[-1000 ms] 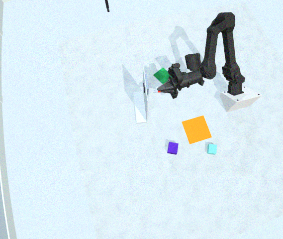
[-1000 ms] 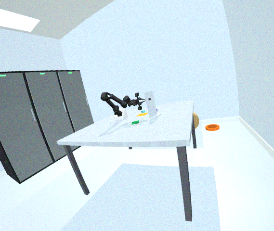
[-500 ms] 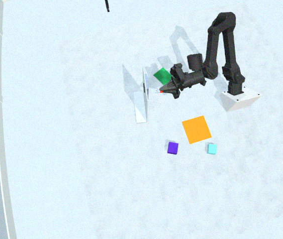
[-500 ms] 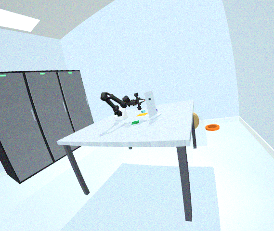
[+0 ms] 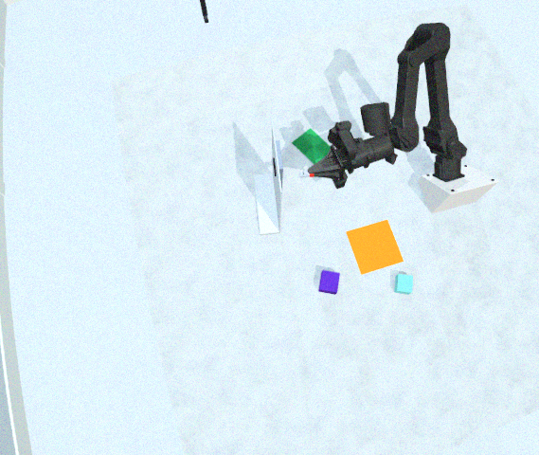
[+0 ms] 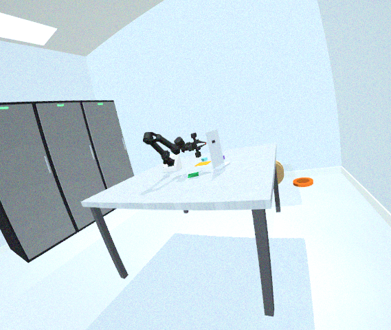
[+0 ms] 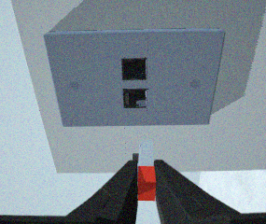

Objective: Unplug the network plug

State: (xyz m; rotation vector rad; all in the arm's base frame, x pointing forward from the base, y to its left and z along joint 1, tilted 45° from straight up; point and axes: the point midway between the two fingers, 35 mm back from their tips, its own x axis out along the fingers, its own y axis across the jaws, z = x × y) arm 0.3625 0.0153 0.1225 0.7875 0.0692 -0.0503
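Right now my gripper tip is 14 cm past the flat orange square, 17 cm to the right of it and 19 cm above it. From my gripper tip the other things lie so: flat green block: 9 cm behind, 15 cm to the right, 19 cm below; upright panel: 7 cm ahead, 3 cm to the right, 7 cm below; network plug: right at my gripper tip.
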